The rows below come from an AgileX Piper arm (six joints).
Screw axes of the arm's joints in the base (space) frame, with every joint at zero. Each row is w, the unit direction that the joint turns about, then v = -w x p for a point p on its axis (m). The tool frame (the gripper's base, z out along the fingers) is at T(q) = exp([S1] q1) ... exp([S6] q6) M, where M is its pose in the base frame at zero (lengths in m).
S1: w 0 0 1 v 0 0 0
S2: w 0 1 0 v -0.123 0 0
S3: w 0 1 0 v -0.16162 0 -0.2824
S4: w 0.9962 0 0.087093 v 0 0.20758 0
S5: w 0 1 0 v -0.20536 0 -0.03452
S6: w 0.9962 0 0.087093 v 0 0.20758 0
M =
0.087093 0 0.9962 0.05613
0 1 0 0
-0.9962 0 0.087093 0.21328
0 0 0 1
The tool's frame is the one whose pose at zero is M.
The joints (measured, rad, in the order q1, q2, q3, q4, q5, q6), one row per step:
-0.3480 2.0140 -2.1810 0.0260 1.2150 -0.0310
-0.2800 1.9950 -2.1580 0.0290 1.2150 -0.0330
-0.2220 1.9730 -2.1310 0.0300 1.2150 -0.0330
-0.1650 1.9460 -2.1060 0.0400 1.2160 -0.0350
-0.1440 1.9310 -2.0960 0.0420 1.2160 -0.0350
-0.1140 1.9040 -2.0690 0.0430 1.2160 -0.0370
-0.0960 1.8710 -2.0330 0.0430 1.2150 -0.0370
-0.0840 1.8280 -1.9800 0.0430 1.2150 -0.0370
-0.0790 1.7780 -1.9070 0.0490 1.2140 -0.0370
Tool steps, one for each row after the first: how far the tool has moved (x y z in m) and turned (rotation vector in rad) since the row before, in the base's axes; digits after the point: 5 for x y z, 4 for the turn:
0.00493 0.03034 0.00177 0.0029 0.0032 0.0704
0.00105 0.02605 0.00183 0.0022 0.0046 0.0582
-0.00190 0.02633 0.00441 0.0082 -0.0027 0.0611
-0.00241 0.00962 0.00352 0.0011 -0.0052 0.0215
-0.00523 0.01351 0.00357 -0.0002 -0.0001 0.0319
-0.00760 0.00829 0.00330 0.0002 0.0020 0.0180
-0.01071 0.00584 0.00204 0.0009 0.0100 0.0120
-0.01295 0.00354 -0.00146 0.0076 0.0215 0.0063

